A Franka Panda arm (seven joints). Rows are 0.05 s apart.
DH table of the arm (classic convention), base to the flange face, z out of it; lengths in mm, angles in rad. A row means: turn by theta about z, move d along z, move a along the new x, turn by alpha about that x. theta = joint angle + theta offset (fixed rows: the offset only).
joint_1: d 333  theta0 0  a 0  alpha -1.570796
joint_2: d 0  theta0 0  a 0  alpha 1.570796
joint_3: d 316  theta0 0  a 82.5  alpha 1.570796
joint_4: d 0  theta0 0  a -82.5  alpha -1.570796
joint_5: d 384  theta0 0  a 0  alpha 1.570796
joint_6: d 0  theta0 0  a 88  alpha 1.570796
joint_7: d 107  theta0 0  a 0  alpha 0
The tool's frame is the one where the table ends.
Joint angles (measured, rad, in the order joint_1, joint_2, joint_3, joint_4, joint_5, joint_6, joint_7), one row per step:
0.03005, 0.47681, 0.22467, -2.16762, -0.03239, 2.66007, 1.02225
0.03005, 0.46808, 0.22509, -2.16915, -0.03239, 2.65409, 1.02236
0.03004, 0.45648, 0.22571, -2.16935, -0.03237, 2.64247, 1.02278
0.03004, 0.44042, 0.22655, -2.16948, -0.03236, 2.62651, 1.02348
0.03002, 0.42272, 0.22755, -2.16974, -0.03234, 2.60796, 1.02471
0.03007, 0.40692, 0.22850, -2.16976, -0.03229, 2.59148, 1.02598
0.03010, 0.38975, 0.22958, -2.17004, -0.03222, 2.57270, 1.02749
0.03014, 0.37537, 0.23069, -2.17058, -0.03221, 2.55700, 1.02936
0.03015, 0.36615, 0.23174, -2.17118, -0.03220, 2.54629, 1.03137
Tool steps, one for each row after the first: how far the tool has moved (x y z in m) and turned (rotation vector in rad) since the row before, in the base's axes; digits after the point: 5 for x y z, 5 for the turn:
0.00005, 0.00007, 0.00376, -0.00142, -0.00147, 0.00093
0.00036, 0.00015, 0.00530, -0.00239, -0.00016, 0.00110
0.00047, 0.00021, 0.00741, -0.00330, -0.00049, 0.00135
0.00023, 0.00022, 0.00804, -0.00393, 0.00053, 0.00110
0.00016, 0.00026, 0.00727, -0.00344, 0.00020, 0.00083
-0.00015, 0.00025, 0.00773, -0.00406, 0.00131, 0.00081
-0.00037, 0.00030, 0.00637, -0.00346, 0.00139, 0.00029
-0.00049, 0.00033, 0.00394, -0.00235, 0.00181, -0.00028

